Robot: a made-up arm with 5 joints.
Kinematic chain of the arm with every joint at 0, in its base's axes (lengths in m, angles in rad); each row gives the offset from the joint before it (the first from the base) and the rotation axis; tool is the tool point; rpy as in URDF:
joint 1: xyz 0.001 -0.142 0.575 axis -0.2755 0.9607 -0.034
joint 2: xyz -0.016 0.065 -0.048 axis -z
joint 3: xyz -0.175 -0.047 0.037 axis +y
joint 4: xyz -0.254 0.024 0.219 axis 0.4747 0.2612 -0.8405
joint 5: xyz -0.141 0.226 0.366 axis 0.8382 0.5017 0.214
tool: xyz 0.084 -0.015 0.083 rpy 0 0 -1.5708
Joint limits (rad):
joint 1: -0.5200..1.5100
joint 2: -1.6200..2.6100
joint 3: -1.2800..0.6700
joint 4: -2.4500..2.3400
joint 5: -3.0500..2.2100
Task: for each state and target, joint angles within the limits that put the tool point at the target. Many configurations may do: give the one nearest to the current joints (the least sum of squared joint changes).
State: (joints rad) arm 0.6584 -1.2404 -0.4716 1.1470 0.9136
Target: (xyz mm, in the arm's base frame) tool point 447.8 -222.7 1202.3
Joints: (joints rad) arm 1.3161 -0.7982 -0.3844 0.6542 0.3860
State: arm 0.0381 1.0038 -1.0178 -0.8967 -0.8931
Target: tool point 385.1 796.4 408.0
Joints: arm -0.2592 1.6899 -1.2800 -0.5419 -0.3337
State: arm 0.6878 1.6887 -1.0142 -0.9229 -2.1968
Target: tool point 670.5 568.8 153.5
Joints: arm 0.3663 2.2442 -0.6115 -1.0786 -1.6273
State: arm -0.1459 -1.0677 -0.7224 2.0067 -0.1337
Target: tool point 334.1 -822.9 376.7
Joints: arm 0.2912 -1.5321 -1.2800 2.3400 0.1943
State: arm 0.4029 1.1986 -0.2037 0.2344 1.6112
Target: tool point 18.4 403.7 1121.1
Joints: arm 0.1179 1.1538 -0.0235 0.1284 1.3042
